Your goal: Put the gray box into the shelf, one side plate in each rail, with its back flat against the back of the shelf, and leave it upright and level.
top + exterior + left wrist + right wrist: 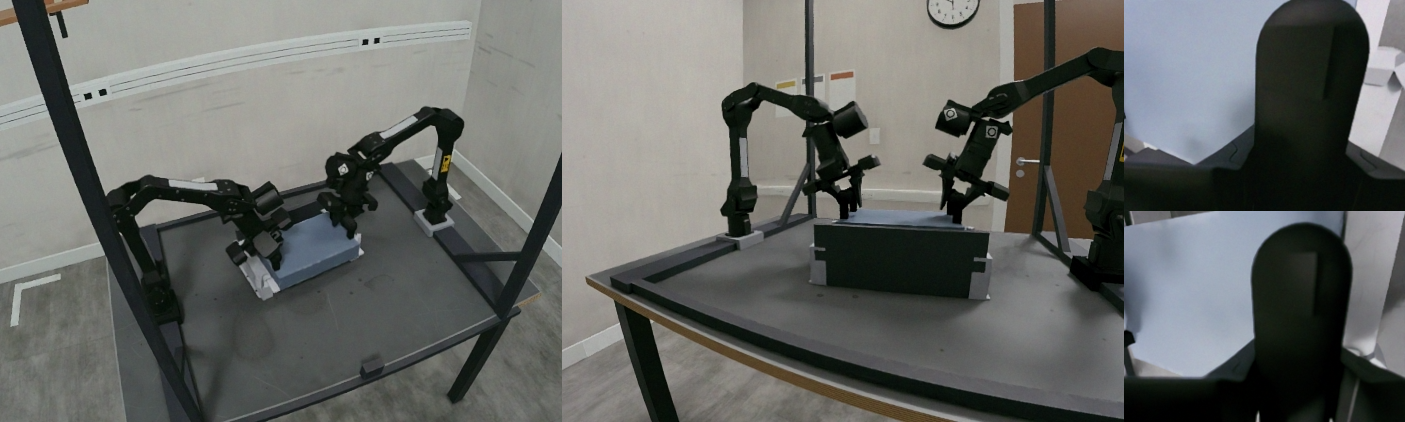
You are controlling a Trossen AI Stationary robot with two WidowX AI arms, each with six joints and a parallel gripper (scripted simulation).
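My right gripper is now 120 mm to the right of the gray box, 40 mm above it and 10 mm past it. From my right hand the other things lie so: dark back panel (130 mm to the left, 130 mm ahead, 70 mm below).
My left hand is 120 mm to the left of the gray box, 50 mm above it and 10 mm short of it. From my left hand the other things lie so: dark back panel 150 mm ahead, 100 mm to the right, 70 mm below.
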